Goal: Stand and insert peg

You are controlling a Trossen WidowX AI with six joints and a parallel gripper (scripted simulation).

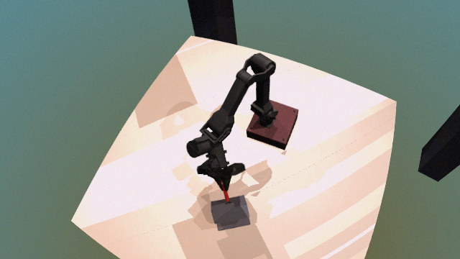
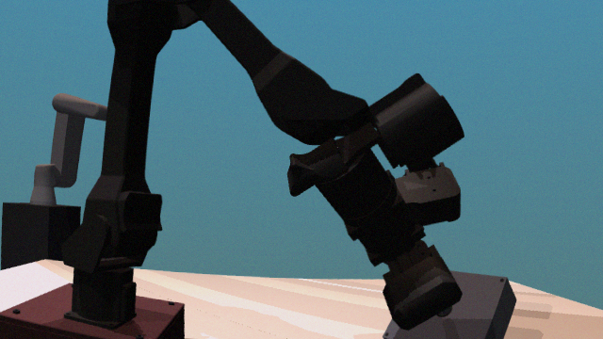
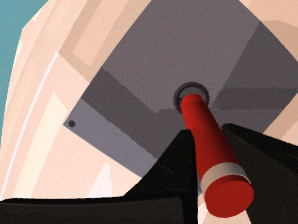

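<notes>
Right now my gripper tip is 10 mm to the left of the red peg, 10 mm below it and 10 mm past it. Round my gripper tip: grey sloped panel 50 mm below, 40 mm to the left, 40 mm ahead.
</notes>
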